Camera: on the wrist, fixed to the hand. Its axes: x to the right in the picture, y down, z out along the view.
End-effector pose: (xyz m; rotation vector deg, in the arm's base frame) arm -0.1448 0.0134 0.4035 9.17 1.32 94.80
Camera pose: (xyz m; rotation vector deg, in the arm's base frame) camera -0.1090 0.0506 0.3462 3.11 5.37 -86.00
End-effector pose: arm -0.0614 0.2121 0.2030 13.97 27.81 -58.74
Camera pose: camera -0.1032 0.1905 0.1419 34.87 -10.35 117.16
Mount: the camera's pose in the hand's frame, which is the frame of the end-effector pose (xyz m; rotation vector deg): 0.0288 -0.0452 -0.0555 -0.53 8.14 179.01
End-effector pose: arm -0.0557 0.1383 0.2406 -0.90 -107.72 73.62
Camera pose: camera -0.0202 0.1718 0.3004 108.36 -2.59 -58.77
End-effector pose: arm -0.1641 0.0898 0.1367 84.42 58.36 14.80
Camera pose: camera -0.2050 0.1415 0.0966 -73.36 101.56 -108.17
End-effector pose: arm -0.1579 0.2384 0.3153 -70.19 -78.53 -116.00
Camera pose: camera -0.2303 0.2127 0.3078 -57.80 55.93 21.99
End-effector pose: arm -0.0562 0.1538 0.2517 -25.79 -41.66 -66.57
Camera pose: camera -0.0768 0.0821 0.2319 -42.29 32.42 99.78
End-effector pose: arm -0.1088 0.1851 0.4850 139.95 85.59 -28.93
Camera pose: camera -0.1277 0.2495 0.5231 85.99 -135.47 25.47
